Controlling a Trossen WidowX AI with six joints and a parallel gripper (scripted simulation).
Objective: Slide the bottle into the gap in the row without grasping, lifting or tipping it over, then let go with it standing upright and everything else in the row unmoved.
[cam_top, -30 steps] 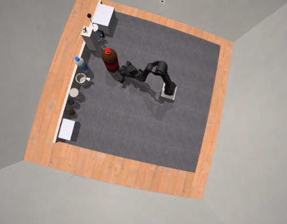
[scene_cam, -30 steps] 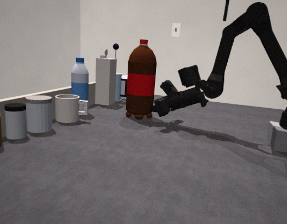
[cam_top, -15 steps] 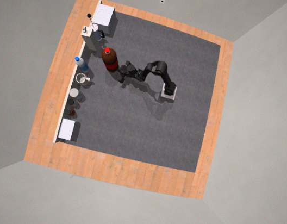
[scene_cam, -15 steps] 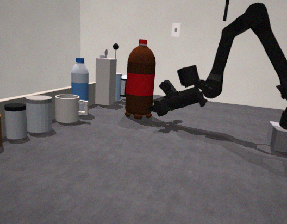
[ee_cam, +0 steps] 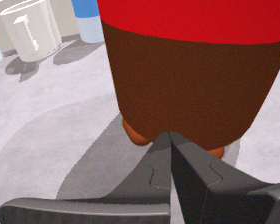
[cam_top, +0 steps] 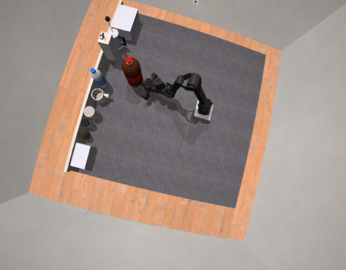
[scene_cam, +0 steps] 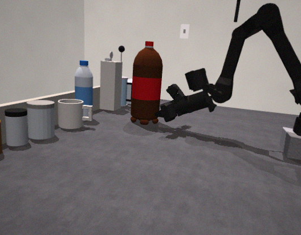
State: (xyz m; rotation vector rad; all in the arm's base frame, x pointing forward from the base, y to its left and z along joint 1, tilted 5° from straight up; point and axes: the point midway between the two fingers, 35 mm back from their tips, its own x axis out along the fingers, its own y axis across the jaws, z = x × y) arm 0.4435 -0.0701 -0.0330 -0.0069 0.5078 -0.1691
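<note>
The brown cola bottle lies 80 mm ahead of my hand, 30 mm to the right of it and 100 mm above it. Also, from my hand: white microwave-like box: 260 mm ahead, 430 mm to the right; then blue-capped water bottle: 300 mm ahead, 40 mm to the left, 50 mm above; then blue pitcher: 270 mm ahead, 270 mm to the right, 80 mm above.
</note>
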